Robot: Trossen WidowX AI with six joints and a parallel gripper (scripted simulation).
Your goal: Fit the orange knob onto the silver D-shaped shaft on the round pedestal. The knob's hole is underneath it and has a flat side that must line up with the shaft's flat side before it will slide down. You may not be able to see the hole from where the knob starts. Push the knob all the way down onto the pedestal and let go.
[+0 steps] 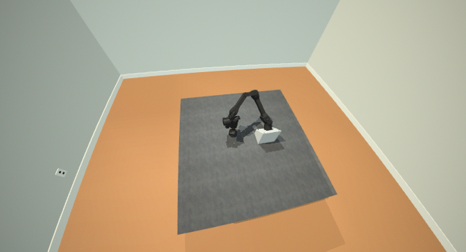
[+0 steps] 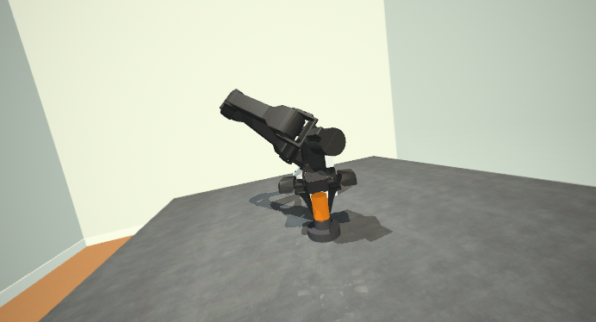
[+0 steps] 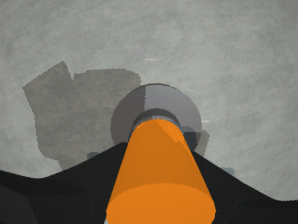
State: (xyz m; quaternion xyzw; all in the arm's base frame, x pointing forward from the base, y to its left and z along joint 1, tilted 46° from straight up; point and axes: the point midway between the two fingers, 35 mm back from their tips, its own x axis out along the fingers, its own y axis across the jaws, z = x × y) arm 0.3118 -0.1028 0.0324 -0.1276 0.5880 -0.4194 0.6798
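The orange knob lies 30 mm above my gripper tip. Round my gripper tip: round pedestal (20 mm below).
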